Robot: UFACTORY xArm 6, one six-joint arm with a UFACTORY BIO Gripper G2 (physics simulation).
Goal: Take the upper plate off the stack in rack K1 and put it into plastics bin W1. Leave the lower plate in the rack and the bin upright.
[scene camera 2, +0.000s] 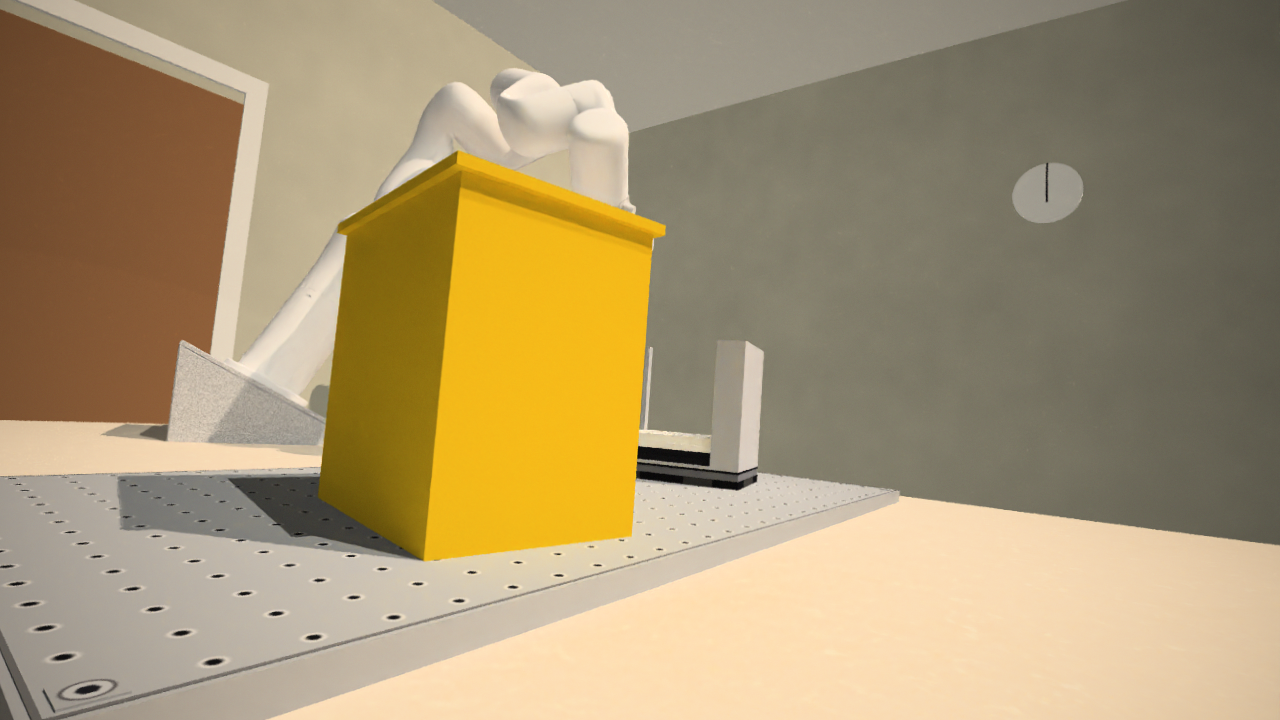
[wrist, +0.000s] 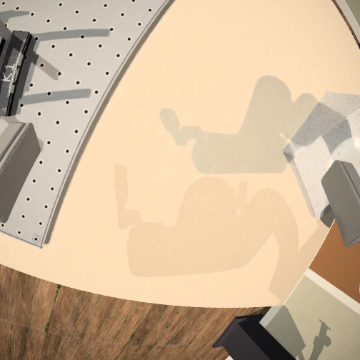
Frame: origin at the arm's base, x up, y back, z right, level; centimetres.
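Seen in the pictures: arm's base at its link origin: (scene camera 2: pixel 264 386).
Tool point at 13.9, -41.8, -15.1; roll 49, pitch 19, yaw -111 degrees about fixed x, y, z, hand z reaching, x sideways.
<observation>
Pixels of each thing's top centre, then the offset from my tool point to it, as dx, dy, dz. Level surfaces: height alone.
- yellow bin at its top centre: (scene camera 2: pixel 490 224) -2.3, -25.7, +32.4
- pale plate layer at its top centre: (scene camera 2: pixel 687 434) -15.6, -22.6, +0.0
- perforated board at its surface level: dx -20.3
- pale tabletop at its surface level: dx -21.6
The yellow bin (scene camera 2: pixel 537 376) stands upright on the perforated board; its label does not show. Behind it to the right, rack K1 (scene camera 2: pixel 737 411) (wrist: pixel 20 70) is partly hidden by the bin; in the wrist view its labelled end shows at the left edge. A pale plate layer (scene camera 2: pixel 682 441) lies low in the rack; the two plates cannot be told apart, and none shows in the wrist view. My gripper (wrist: pixel 181 189) is open and empty, its fingers wide apart. It hangs behind the bin in the scene view, mostly hidden, and over the tabletop beside the board in the wrist view.
The perforated board (scene camera 2: pixel 277 637) (wrist: pixel 67 111) lies on the pale tabletop (scene camera 2: pixel 1029 617) (wrist: pixel 150 60). The arm rises from a speckled wedge base (scene camera 2: pixel 210 402) (wrist: pixel 305 150). A dark object (wrist: pixel 250 337) shows at the bottom of the wrist view, by the wooden floor (wrist: pixel 100 320).
</observation>
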